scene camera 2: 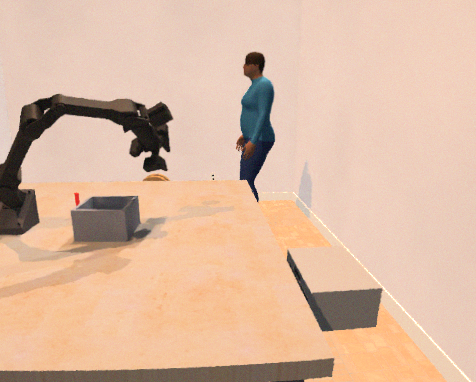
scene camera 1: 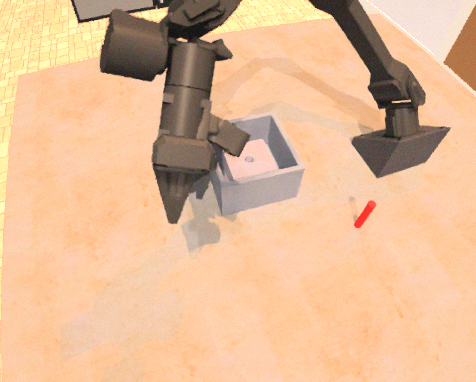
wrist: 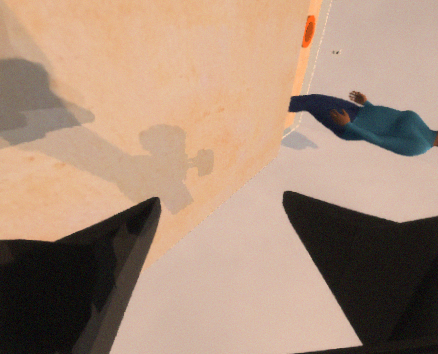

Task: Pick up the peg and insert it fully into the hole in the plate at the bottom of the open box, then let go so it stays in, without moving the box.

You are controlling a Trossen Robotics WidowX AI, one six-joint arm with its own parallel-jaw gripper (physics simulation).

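Places are measured from the arm's base along level axes (x ahead, y left, z up), in centimetres.
Where they show: gripper, fingertip midpoint: (scene camera 2: 167, 161) (scene camera 1: 171, 213) (wrist: 222, 200); arm's base, link origin: (scene camera 2: 14, 200) (scene camera 1: 403, 134).
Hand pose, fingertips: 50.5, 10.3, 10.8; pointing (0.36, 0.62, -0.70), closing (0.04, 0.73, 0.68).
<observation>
Each offset is from my fingertips to the top centre of the thing, as dx, dy, dz. "spot": to the spot under its first point. Level surfaces: height alone.
The red peg {-34.4, +2.0, -11.9} (scene camera 1: 365, 214) (scene camera 2: 77, 199) stands upright on the table, near the arm's base and apart from the box. The grey open box {-17.5, -16.3, -10.1} (scene camera 1: 261, 194) (scene camera 2: 100, 225) stands on the table; its pale plate {-17.5, -16.3, -13.8} (scene camera 1: 262, 150) with a small round hole {spot: -17.9, -17.1, -15.3} (scene camera 1: 249, 159) shows at the bottom in scene camera 1. My gripper (scene camera 1: 173, 220) (scene camera 2: 155, 165) (wrist: 222, 200) is open and empty, high above the table, beyond the box from the peg. The peg and the box do not show in the wrist view.
The arm's base (scene camera 1: 400, 150) (scene camera 2: 25, 215) stands on the table {dz -19.9} (scene camera 1: 280, 300) (scene camera 2: 175, 310) near the peg. A person (scene camera 2: 259, 110) (wrist: 390, 127) stands beyond the table's far edge. A grey block (scene camera 2: 345, 300) is beside the table on the floor.
</observation>
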